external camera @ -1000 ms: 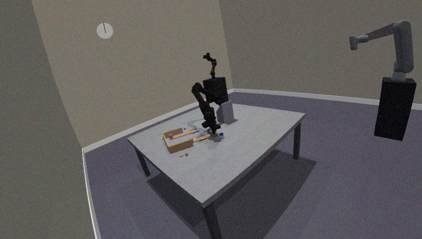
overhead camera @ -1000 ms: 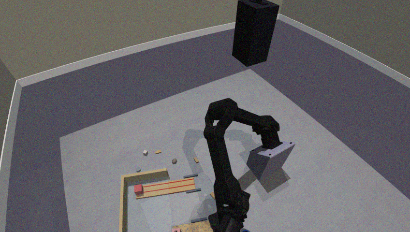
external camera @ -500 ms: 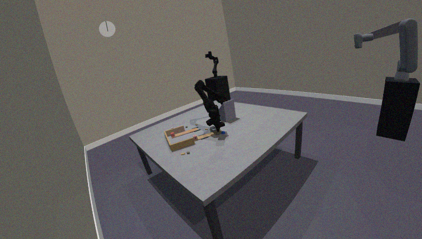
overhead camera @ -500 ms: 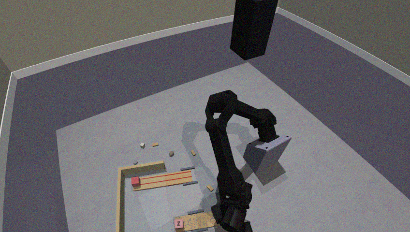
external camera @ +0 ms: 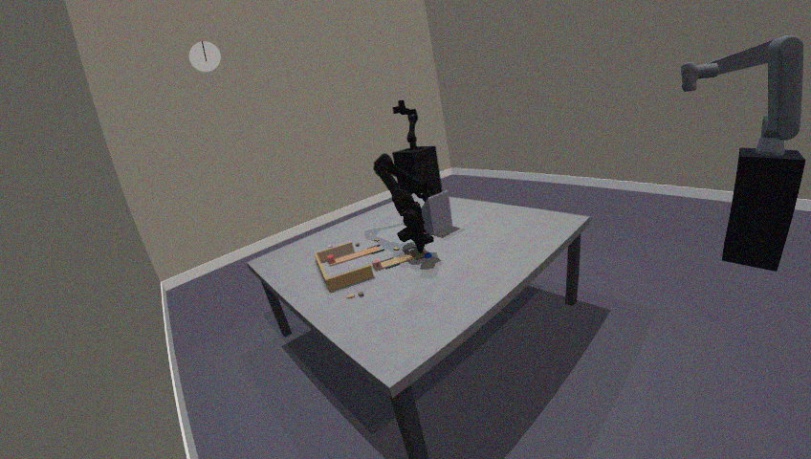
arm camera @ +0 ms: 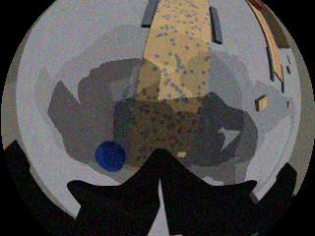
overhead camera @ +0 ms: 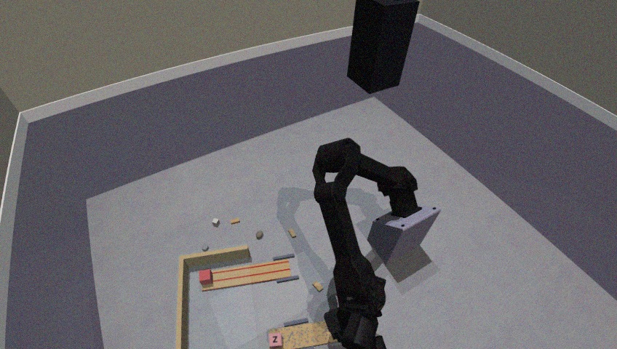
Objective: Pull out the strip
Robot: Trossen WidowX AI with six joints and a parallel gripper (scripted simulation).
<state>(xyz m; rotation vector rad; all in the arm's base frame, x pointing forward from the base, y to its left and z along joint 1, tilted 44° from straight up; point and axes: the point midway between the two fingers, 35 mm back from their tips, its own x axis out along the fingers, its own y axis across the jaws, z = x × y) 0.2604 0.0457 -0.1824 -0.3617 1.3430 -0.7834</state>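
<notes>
My gripper tip is 50 mm to the right of the blue object. Round my gripper tip: tan piece: 450 mm to the right, 150 mm ahead; white cube: 470 mm to the right, 210 mm ahead; speckled tan strip: 90 mm ahead, 30 mm to the right.
</notes>
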